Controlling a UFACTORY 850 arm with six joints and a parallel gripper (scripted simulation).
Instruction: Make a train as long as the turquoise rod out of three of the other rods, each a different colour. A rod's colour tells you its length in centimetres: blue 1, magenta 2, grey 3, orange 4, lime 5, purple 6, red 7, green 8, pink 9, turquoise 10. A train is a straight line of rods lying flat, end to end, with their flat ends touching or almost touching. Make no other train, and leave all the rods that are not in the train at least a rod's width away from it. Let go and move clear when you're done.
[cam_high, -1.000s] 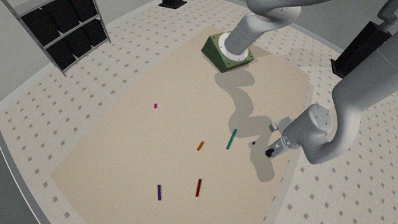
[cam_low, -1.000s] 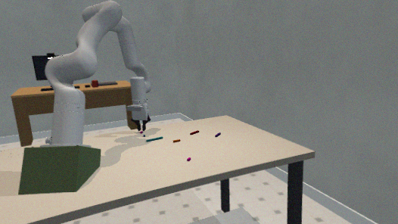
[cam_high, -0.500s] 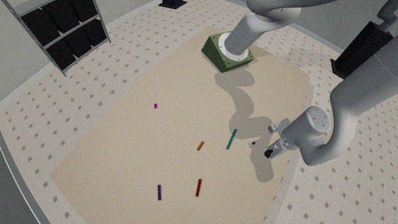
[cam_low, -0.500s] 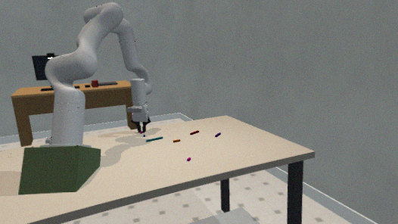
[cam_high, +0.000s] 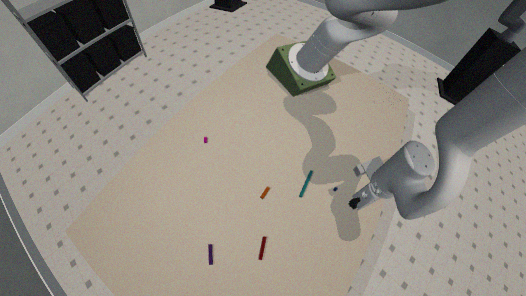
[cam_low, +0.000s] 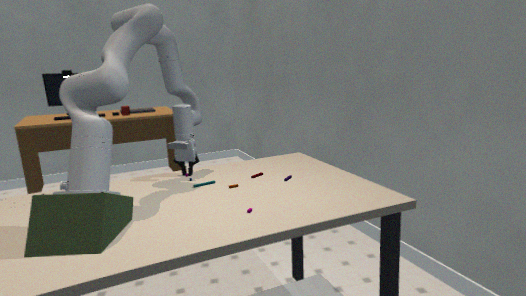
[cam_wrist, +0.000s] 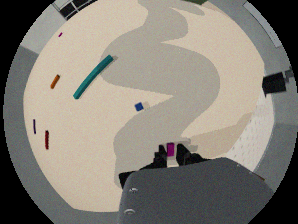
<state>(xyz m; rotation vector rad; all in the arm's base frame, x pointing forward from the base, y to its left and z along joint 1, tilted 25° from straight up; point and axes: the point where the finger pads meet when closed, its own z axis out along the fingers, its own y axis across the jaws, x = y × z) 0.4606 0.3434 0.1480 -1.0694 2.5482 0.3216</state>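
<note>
The blue rod lies 2 cm behind my hand, 9 cm to the right of it and 2 cm below it. Round my hand: red rod (26 cm ahead, 22 cm to the right, 2 cm below); then turquoise rod (1 cm ahead, 18 cm to the right, 2 cm below); then orange rod (10 cm ahead, 29 cm to the right, 2 cm below).
</note>
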